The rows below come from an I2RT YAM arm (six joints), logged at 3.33 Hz.
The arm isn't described. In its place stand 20 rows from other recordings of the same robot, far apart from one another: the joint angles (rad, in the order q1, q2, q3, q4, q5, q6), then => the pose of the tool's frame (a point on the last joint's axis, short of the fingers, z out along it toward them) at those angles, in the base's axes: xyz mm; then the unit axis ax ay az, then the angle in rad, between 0 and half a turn.
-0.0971, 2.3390, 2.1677, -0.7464, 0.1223, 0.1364 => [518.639 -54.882 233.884 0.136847 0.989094 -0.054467 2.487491]
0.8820, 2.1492, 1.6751, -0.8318, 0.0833, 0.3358 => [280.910 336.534 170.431 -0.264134 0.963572 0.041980 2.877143]
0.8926, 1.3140, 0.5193, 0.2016, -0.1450, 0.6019 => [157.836 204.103 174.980 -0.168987 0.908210 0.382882 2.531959]
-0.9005, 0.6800, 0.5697, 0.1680, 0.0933, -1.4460 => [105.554 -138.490 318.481 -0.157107 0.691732 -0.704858 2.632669]
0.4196, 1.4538, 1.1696, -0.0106, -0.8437, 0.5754 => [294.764 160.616 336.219 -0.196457 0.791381 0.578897 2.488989]
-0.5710, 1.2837, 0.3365, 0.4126, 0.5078, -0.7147 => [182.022 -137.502 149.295 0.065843 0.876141 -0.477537 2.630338]
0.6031, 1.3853, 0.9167, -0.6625, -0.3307, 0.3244 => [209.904 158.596 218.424 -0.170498 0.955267 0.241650 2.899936]
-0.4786, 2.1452, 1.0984, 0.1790, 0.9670, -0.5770 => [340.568 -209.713 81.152 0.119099 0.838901 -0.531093 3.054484]
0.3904, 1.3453, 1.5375, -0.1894, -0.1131, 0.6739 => [275.315 117.644 476.818 0.074214 0.870576 0.486404 1.882064]
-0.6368, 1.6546, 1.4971, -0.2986, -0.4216, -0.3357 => [321.479 -219.640 350.504 0.017875 0.994759 -0.100672 2.000098]
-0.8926, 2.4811, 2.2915, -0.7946, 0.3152, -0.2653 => [330.253 -427.496 198.400 0.339052 0.896395 -0.285518 2.826711]
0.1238, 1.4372, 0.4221, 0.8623, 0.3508, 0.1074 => [270.667 21.353 182.314 0.141768 0.986978 -0.076003 1.720937]
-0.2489, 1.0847, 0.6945, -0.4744, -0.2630, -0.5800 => [212.012 -44.337 226.763 -0.212541 0.976771 -0.027299 2.397891]
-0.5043, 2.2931, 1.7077, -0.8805, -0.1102, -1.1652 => [390.046 -210.794 117.433 -0.327206 0.944951 -0.001877 2.989643]
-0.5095, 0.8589, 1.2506, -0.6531, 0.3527, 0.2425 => [129.169 -86.254 434.611 0.472197 0.840322 -0.266249 1.914871]
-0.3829, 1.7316, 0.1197, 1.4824, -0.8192, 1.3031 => [204.172 -54.196 114.142 0.372445 0.717618 0.588480 2.297841]
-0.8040, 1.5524, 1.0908, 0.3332, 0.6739, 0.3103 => [235.310 -276.250 309.021 0.667263 0.579215 -0.468263 1.992164]
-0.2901, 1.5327, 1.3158, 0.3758, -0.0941, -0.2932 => [355.668 -102.683 400.496 -0.054426 0.958438 -0.280063 1.484862]
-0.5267, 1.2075, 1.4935, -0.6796, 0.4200, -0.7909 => [202.481 -134.533 446.105 0.008014 0.868209 -0.496135 2.483320]
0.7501, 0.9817, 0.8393, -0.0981, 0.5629, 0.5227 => [177.904 139.802 332.828 0.106370 0.969191 0.222159 1.837770]
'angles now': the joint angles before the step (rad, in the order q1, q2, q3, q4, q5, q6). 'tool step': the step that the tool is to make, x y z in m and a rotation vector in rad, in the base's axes. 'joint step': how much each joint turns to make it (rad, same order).
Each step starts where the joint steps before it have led.
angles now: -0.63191, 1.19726, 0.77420, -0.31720, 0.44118, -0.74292
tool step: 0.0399, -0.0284, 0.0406, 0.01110, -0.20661, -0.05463
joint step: -0.00253, 0.15366, 0.23744, 0.01652, -0.04338, 0.14696
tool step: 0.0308, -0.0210, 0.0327, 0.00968, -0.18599, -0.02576
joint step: -0.00040, 0.11387, 0.19037, 0.02345, -0.04463, 0.12051
